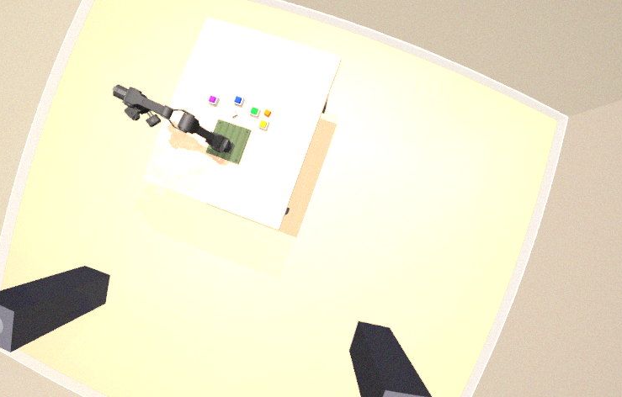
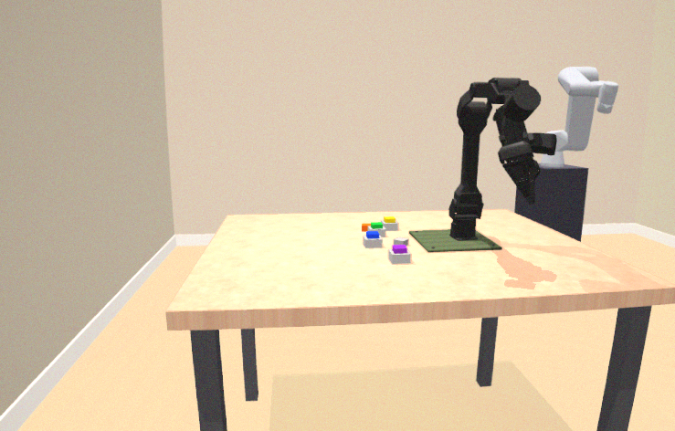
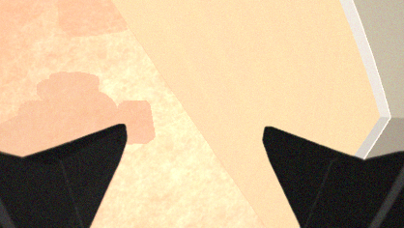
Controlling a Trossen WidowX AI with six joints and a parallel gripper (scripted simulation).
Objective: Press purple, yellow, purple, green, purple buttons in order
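My gripper tip is now 20 cm short of the purple button, 24 cm to the left of it and 16 cm above it. The rest, counted from my gripper tip: blue button: 23 cm ahead, 40 cm to the right, 16 cm below; small grey block: 15 cm ahead, 38 cm to the right, 18 cm below; green button: 19 cm ahead, 51 cm to the right, 16 cm below.
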